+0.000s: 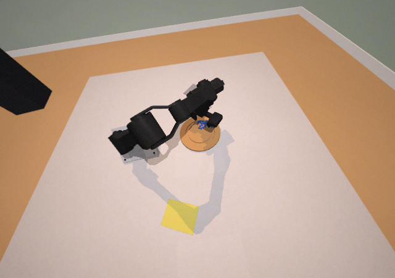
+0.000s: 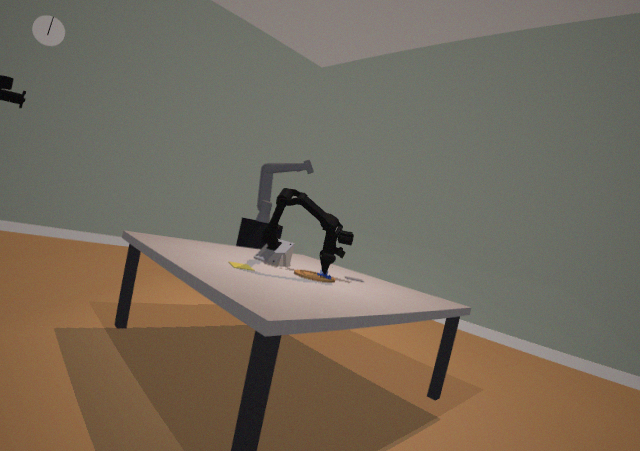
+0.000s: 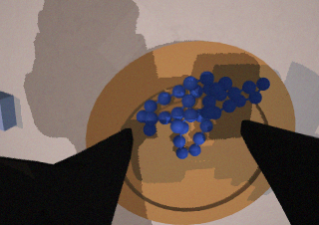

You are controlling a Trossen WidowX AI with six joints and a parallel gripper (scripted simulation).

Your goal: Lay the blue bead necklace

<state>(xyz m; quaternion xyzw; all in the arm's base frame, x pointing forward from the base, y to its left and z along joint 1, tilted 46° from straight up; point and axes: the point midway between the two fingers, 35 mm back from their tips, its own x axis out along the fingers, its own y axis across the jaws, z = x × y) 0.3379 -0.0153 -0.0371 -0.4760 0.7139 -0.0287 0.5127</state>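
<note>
My gripper tip is 20 mm past the round bead board, 30 mm to the left of it and 20 mm above it. The rest, counted from my gripper tip: yellow square patch (190 mm behind, 360 mm to the right, 30 mm below); flat grey tile (10 mm ahead, 270 mm to the left, 30 mm below); light blue cube (110 mm behind, 160 mm to the left, 20 mm below).
</note>
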